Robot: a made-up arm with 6 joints.
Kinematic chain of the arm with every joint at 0, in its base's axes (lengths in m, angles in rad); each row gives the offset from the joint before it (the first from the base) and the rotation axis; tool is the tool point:
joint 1: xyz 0 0 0.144 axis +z
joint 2: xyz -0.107 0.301 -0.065 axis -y
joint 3: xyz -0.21 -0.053 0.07 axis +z
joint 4: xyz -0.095 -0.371 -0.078 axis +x
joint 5: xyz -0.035 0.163 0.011 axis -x
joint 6: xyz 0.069 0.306 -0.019 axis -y
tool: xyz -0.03 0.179 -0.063
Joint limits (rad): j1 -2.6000..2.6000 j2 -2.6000..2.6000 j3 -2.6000..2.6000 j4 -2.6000..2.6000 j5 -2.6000..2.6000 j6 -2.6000..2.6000
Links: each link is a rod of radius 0.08 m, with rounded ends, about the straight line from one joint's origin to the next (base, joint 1, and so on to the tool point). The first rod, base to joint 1, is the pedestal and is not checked.
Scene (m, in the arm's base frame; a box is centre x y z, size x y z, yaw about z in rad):
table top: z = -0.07
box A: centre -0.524 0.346 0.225 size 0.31 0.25 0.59 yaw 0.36
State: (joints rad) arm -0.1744 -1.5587 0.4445 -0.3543 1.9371 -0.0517
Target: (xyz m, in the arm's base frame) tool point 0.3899 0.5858 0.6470
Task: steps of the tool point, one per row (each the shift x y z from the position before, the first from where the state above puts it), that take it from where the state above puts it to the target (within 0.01 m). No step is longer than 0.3 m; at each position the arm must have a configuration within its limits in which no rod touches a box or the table.
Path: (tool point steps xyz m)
1: -0.0227 0.0524 0.1610
2: 0.0071 0.0878 0.1722
3: 0.0573 0.1079 0.1695
4: 0.1178 0.1025 0.1522
5: 0.0803 0.2242 0.0181
6: 0.1743 0.1775 -0.0152
7: 0.2392 0.0917 -0.0477
8: 0.2597 -0.0158 -0.0770

